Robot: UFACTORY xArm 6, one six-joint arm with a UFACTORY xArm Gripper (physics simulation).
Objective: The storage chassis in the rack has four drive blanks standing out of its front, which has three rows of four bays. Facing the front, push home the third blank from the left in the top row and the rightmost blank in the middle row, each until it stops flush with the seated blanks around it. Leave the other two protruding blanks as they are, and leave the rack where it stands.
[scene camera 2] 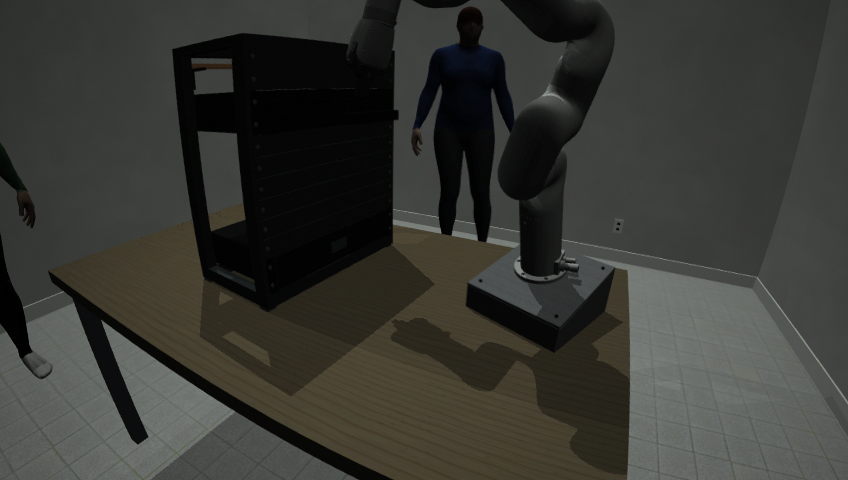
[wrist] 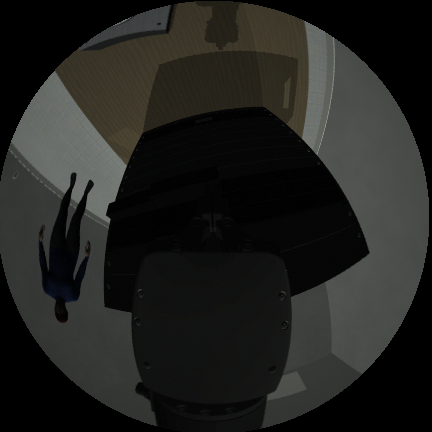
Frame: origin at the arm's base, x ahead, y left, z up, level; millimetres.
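Seen in the pictures: gripper, between the fingertips: (scene camera 2: 360,96) (wrist: 212,193); arm's base, origin of its link: (scene camera 2: 540,268).
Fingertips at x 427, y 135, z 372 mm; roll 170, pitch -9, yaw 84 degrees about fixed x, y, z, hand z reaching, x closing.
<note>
Pixels of each thing's top centre, then the offset from my fingertips to it. "spot": a spot on its surface instead. Level surfaces: height alone.
- storage chassis, a spot on its surface: (scene camera 2: 315,107) spot: dx +52, dy +94, dz -22 mm
- dark rack, centre of its top: (wrist: 241,298) (scene camera 2: 294,46) dx +209, dy +18, dz +128 mm
- blank, centre of its top: (wrist: 143,223) dx +96, dy -150, dz -40 mm
- dark protruding block, centre of its top: (wrist: 192,208) (scene camera 2: 346,112) dx +82, dy -40, dz -40 mm
- wooden table, height of its surface: dz -468 mm
The storage chassis (scene camera 2: 315,107) sits high in the dark rack (scene camera 2: 254,178) (wrist: 240,137). Its front is very dark, and most bay edges cannot be made out. In the wrist view, which shows the rack upside down, one blank (wrist: 119,205) stands out at the image's left edge, the chassis's right end. Another dark protruding block (wrist: 185,179) shows beside the fingers; its row is unclear. The protruding end at the right (scene camera 2: 395,114) also shows in the scene view. My gripper (scene camera 2: 361,92) (wrist: 212,193) is shut and empty, close before the chassis front; contact cannot be told. It hides part of the upper rows.
The rack stands on the wooden table (scene camera 2: 476,428) (wrist: 105,95). Plain panels (scene camera 2: 321,172) fill its front below the chassis. My arm's base plinth (scene camera 2: 535,297) (wrist: 145,31) stands at the right. A person in blue (scene camera 2: 470,89) (wrist: 60,270) stands behind the table.
</note>
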